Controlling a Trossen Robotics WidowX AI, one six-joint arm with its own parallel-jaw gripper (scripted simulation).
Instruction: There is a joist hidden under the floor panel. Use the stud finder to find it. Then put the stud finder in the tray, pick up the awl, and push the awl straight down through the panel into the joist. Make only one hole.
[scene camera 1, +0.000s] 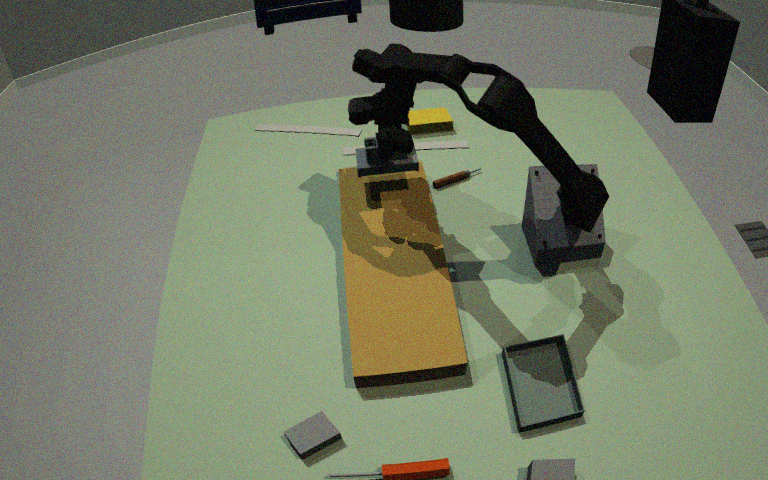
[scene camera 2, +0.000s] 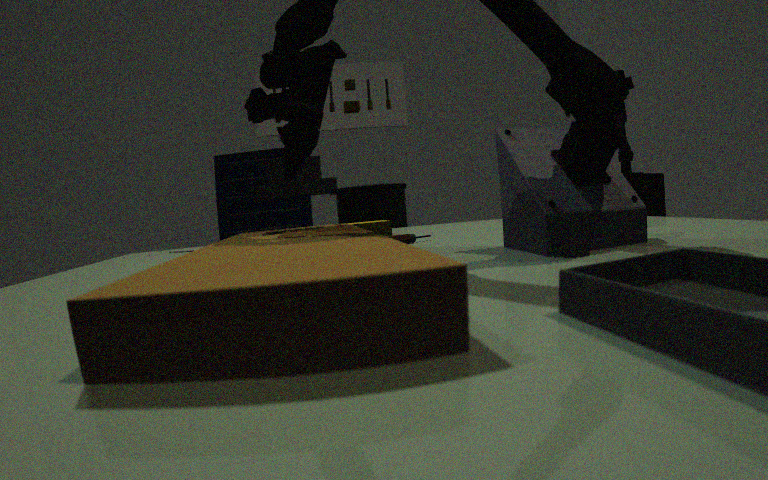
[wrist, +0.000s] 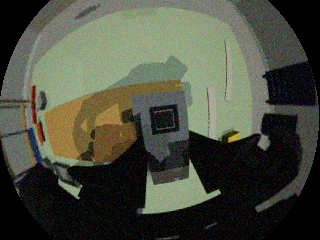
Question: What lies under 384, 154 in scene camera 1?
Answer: My gripper.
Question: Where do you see a yellow block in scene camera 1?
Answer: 423, 121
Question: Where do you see a grey tray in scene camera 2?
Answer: At 695, 306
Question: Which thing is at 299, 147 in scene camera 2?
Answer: My gripper.
